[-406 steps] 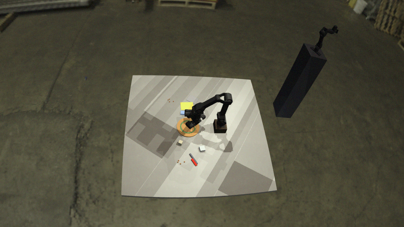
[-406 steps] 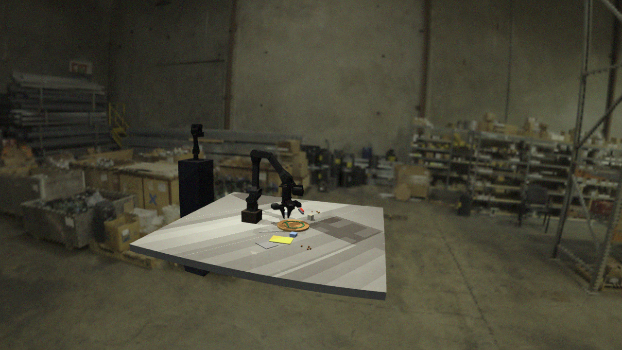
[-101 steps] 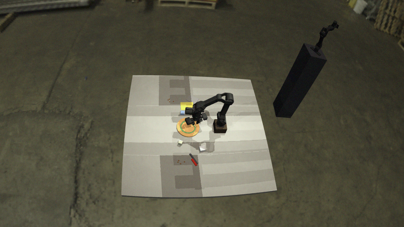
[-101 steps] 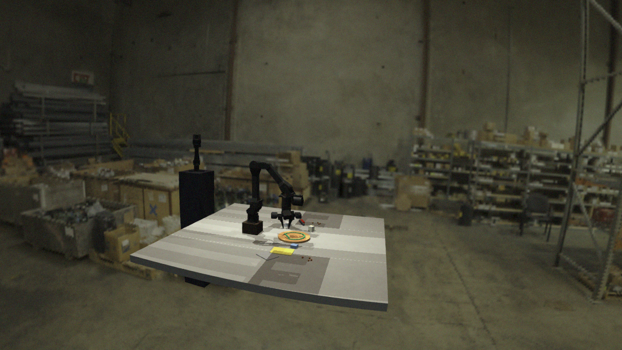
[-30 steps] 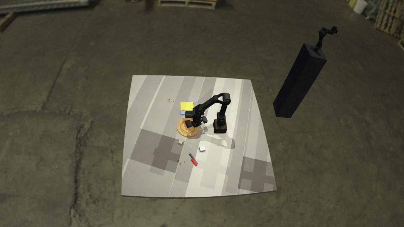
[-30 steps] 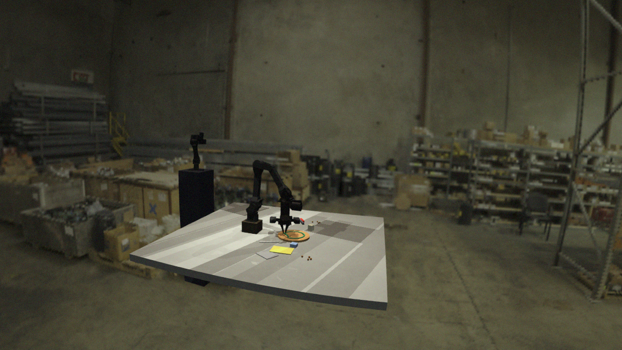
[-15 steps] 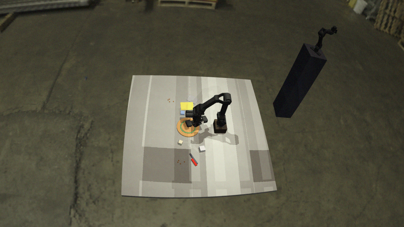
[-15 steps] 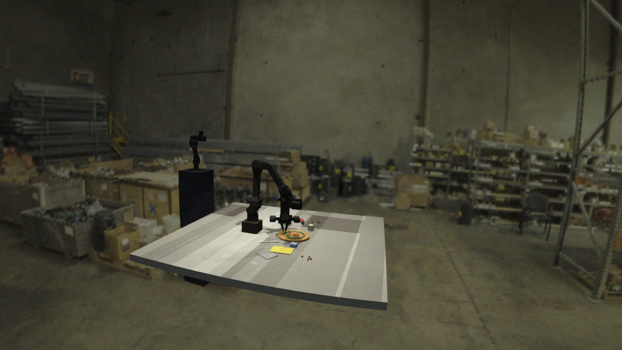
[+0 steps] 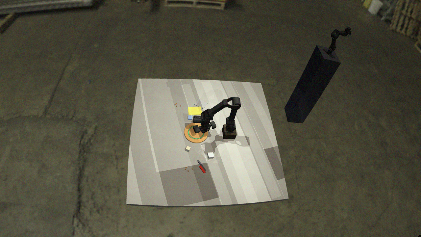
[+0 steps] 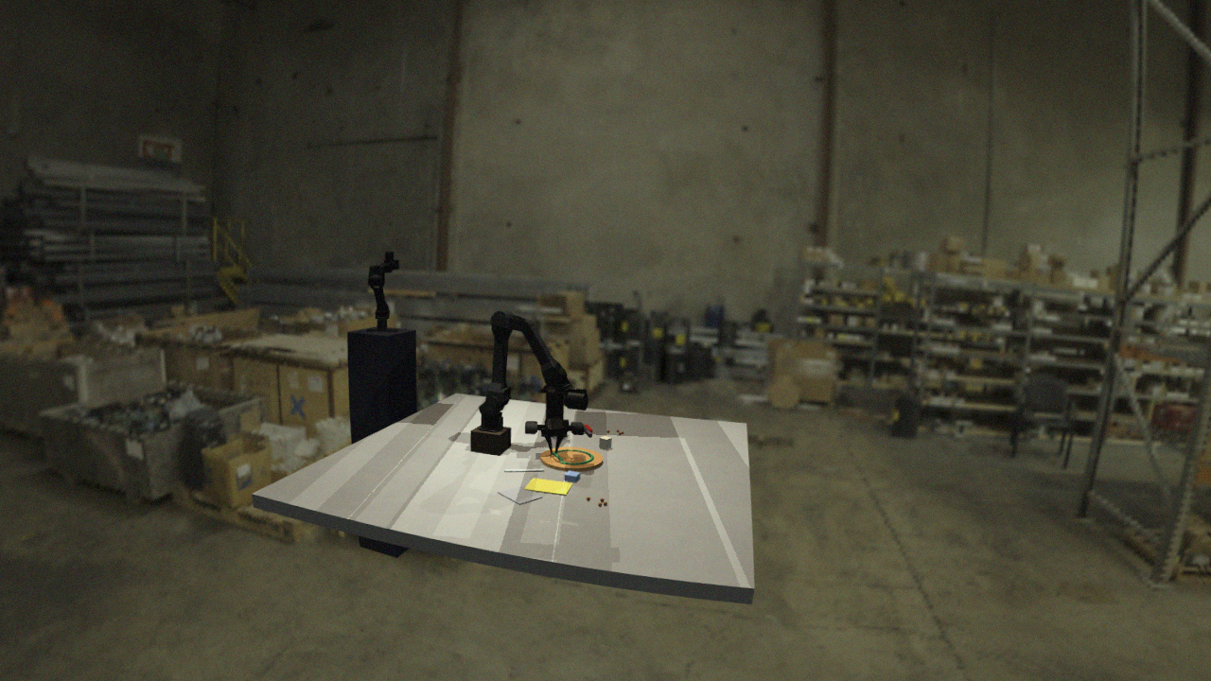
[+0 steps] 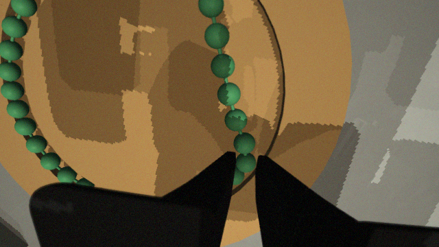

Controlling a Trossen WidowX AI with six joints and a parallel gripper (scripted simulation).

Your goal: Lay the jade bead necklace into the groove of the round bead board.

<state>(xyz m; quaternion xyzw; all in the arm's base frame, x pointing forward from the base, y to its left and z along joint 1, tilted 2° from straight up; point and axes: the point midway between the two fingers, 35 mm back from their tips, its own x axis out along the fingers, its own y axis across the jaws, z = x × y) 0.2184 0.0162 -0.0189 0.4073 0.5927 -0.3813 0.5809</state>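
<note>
The blue block lies 150 mm to the right of my gripper tip, 120 mm ahead of it and 10 mm below it. Also, from my gripper tip: yellow pad 240 mm to the right, 80 mm ahead, 10 mm below; then white strip 150 mm to the right, 40 mm behind, 10 mm below; then cream cube 170 mm to the left, 120 mm ahead.
</note>
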